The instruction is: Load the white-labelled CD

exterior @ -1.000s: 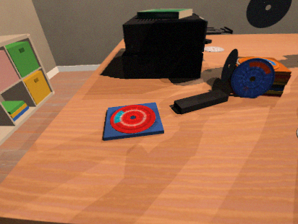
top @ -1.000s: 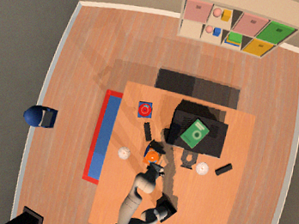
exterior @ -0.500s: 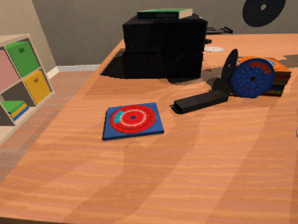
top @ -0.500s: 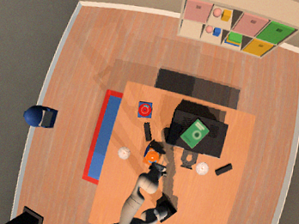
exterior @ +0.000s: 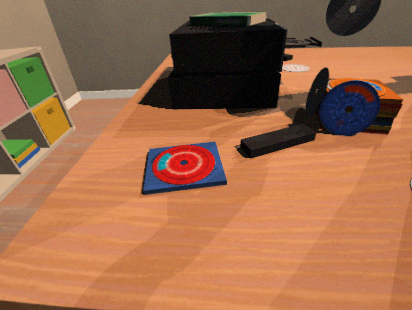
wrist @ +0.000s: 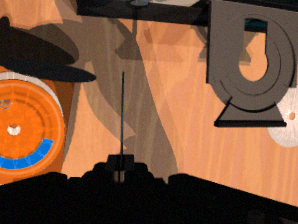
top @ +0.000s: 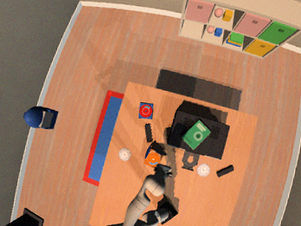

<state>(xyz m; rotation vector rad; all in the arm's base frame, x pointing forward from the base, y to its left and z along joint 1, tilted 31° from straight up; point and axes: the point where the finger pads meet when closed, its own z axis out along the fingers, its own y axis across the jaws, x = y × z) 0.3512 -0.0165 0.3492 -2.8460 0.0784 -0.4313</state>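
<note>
Now: hand 7 cm above the cd and 1 cm to the left of it. From my hand the other things lie so: green book (30 cm ahead, 15 cm to the right, 10 cm below).
</note>
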